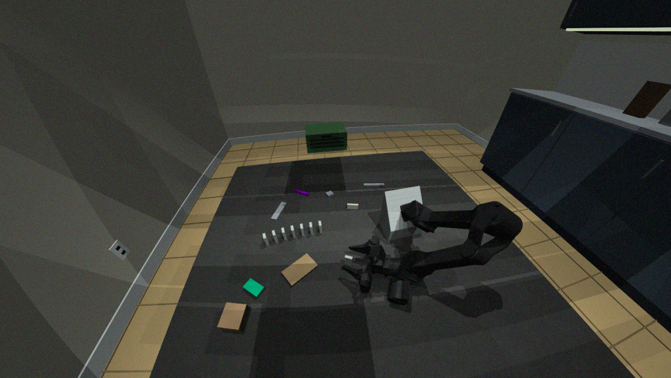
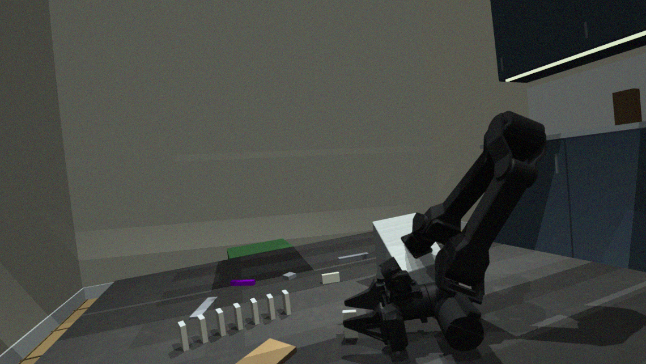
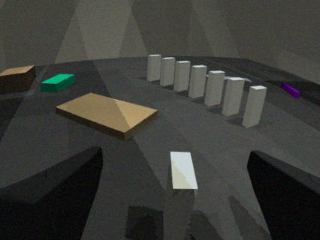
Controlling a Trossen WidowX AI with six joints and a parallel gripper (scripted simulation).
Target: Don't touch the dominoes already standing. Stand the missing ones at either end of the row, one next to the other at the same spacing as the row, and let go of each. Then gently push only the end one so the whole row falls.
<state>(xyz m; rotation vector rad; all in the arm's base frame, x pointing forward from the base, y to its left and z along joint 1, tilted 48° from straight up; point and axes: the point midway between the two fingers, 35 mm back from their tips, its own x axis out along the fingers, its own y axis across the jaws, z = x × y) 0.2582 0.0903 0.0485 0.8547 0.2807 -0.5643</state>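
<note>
My gripper tip is now 40 mm past the small grey block, 380 mm to the left of it and 40 mm above it. Round my gripper tip: tan box: 380 mm ahead, 90 mm to the left, 30 mm below; green block: 320 mm ahead, 10 mm to the left, 40 mm below; tan flat board: 160 mm ahead, 20 mm to the right, 40 mm below.
</note>
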